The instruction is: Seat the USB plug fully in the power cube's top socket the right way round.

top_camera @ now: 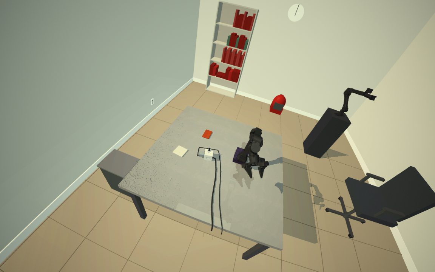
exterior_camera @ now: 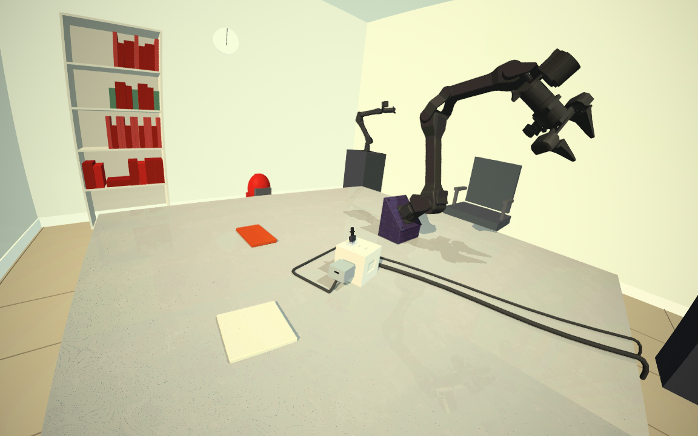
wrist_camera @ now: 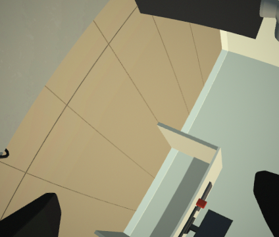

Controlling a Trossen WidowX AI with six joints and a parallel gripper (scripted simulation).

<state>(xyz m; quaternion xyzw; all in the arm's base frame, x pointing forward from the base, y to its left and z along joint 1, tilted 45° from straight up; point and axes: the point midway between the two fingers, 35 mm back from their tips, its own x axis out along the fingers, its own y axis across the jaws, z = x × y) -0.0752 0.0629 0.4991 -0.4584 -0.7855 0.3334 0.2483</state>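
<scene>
Now: gripper tip 410 mm short of the dark usb plug, 350 mm to the left of it and 280 mm above it. Also, from my gripper tip: socket 400 mm ahead, 350 mm to the right, 300 mm below; orange pad 520 mm ahead, 640 mm to the right, 370 mm below; cream pad 670 mm ahead, 280 mm to the right, 370 mm below.
</scene>
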